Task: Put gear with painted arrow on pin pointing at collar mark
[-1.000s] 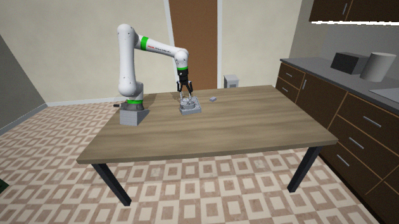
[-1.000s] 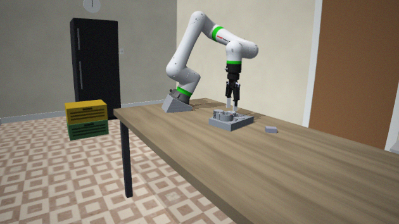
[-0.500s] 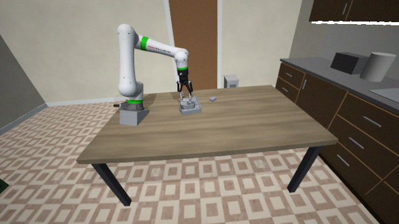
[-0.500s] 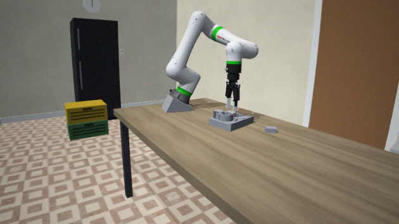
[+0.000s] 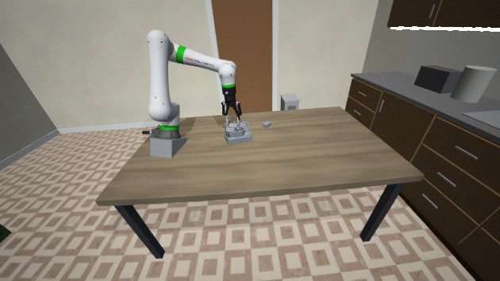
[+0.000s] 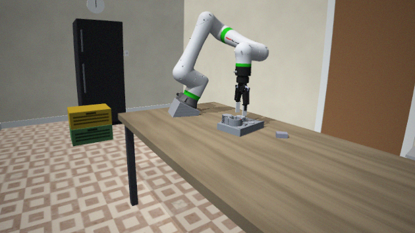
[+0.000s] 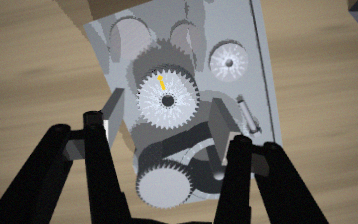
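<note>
Right now the grey gear is 5 cm below my hand. Also, from my hand: thin pin-like post (9 cm ahead, 6 cm below, 4 cm to the right); then small grey block (26 cm ahead, 10 cm below, 9 cm to the left).
</note>
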